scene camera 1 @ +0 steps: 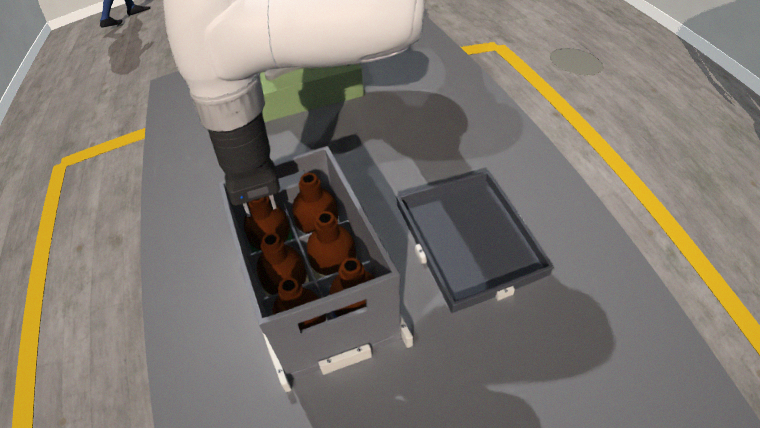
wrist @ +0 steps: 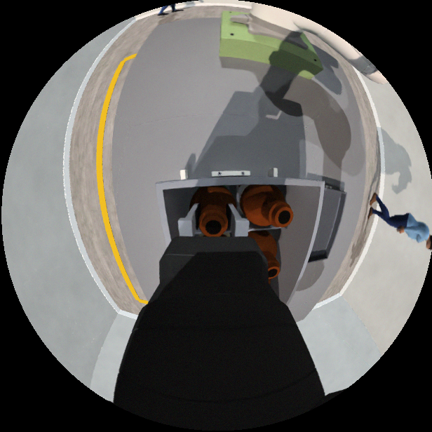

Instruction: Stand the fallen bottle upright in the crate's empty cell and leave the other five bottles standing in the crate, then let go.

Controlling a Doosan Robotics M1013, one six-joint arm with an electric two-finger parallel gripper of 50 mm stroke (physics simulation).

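Frame: origin at the arm's base, x ahead, y left, z up, level; centimetres.
Seen in the pictures: gripper, fingertip midpoint: [scene camera 1: 260, 208].
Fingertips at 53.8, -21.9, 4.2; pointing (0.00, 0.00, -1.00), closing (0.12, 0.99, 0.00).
Pixels of each thing's top centre, then the offset from my fingertips to it, as dx, dy, dz. "spot": a spot on its surface instead.
- grey crate, top centre: [scene camera 1: 296, 223] +9.6, +3.5, +4.2
- bottle, top centre: [scene camera 1: 256, 194] +0.4, -0.1, +3.6
- shallow dark tray, surface spot: [scene camera 1: 478, 296] spot: +24.1, +25.6, -10.8
The grey crate [scene camera 1: 313, 348] [wrist: 303, 210] holds brown bottles in its cells. My gripper [scene camera 1: 260, 205] [wrist: 212, 211] is shut on the neck of a bottle [scene camera 1: 265, 225] [wrist: 212, 197], which stands about upright in the back left cell in the scene view; its base is hidden. The other five stand in their cells: back right [scene camera 1: 314, 207] [wrist: 257, 205], middle right [scene camera 1: 329, 248] [wrist: 263, 243], middle left [scene camera 1: 280, 266], front left [scene camera 1: 291, 300] and front right [scene camera 1: 352, 275]. The crate's front wall partly hides the front two.
A shallow dark tray [scene camera 1: 478, 296] [wrist: 332, 220] lies right of the crate in the scene view. White locating blocks [scene camera 1: 345, 358] [wrist: 231, 173] sit around the crate and beside the tray. A green base block [scene camera 1: 313, 98] [wrist: 250, 47] is behind. A person [wrist: 400, 221] is off to the side.
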